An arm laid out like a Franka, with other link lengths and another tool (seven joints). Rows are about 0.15 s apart.
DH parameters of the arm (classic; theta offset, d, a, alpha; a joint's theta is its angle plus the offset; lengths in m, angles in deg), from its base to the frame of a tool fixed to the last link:
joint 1: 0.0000 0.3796 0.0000 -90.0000
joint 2: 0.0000 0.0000 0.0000 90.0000
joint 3: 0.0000 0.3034 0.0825 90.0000
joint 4: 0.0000 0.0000 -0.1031 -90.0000
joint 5: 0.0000 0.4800 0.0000 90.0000
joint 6: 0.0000 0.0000 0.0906 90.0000
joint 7: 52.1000 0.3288 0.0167 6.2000
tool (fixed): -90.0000 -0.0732 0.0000 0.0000
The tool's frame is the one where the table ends.
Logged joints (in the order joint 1, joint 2, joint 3, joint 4, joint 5, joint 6, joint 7), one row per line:
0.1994, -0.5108, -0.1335, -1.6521, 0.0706, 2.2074, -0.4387
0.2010, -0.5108, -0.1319, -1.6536, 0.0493, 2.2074, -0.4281
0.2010, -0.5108, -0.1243, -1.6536, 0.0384, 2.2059, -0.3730
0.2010, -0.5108, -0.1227, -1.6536, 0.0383, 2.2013, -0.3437
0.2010, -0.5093, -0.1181, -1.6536, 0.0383, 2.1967, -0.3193
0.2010, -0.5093, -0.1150, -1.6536, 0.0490, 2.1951, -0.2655
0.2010, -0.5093, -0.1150, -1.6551, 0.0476, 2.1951, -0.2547
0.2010, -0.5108, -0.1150, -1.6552, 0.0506, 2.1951, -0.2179
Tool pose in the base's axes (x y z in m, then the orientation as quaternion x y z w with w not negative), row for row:
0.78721, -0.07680, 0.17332, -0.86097, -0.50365, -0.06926, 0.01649
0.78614, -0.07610, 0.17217, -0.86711, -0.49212, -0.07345, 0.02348
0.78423, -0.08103, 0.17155, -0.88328, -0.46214, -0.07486, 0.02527
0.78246, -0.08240, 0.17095, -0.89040, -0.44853, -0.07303, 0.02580
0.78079, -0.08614, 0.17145, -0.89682, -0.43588, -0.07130, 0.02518
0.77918, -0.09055, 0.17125, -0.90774, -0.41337, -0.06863, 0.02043
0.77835, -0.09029, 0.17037, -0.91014, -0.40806, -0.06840, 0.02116
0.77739, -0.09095, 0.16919, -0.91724, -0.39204, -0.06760, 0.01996
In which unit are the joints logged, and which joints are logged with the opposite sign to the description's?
The joints are logged in radians. Opposite sign: joint 1, joint 2, joint 3, joint 5.
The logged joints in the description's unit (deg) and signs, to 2 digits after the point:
-11.42, 29.27, 7.65, -94.66, -4.05, 126.47, -25.14
-11.52, 29.27, 7.56, -94.74, -2.82, 126.47, -24.53
-11.52, 29.27, 7.12, -94.74, -2.20, 126.39, -21.37
-11.52, 29.27, 7.03, -94.74, -2.19, 126.13, -19.69
-11.52, 29.18, 6.77, -94.74, -2.19, 125.86, -18.29
-11.52, 29.18, 6.59, -94.74, -2.81, 125.77, -15.21
-11.52, 29.18, 6.59, -94.83, -2.73, 125.77, -14.59
-11.52, 29.27, 6.59, -94.84, -2.90, 125.77, -12.48

